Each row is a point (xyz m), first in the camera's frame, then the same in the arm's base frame.
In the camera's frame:
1: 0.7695 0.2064 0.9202
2: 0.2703 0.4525 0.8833
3: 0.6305 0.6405 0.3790
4: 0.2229 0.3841 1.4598
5: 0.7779 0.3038 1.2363
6: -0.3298 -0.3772 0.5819
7: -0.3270 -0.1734 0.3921
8: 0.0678 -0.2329 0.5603
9: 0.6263 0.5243 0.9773
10: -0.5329 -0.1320 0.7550
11: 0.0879 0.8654 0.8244
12: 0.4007 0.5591 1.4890
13: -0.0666 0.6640 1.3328
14: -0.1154 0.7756 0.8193
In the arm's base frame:
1: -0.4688 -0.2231 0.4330
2: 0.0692 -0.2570 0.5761
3: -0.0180 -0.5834 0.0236
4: -0.0977 -0.1603 1.1257
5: -0.5419 -0.3077 0.7444
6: 0.3925 0.7323 0.3391
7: 0.5240 0.5385 0.1884
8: 0.1028 0.4445 0.2268
9: -0.2470 -0.4588 0.5745
10: 0.6036 0.5899 0.5968
11: 0.3967 -0.5680 0.6328
12: -0.1998 -0.3897 1.1286
13: 0.2974 -0.3091 1.1288
14: 0.5442 -0.4065 0.6726

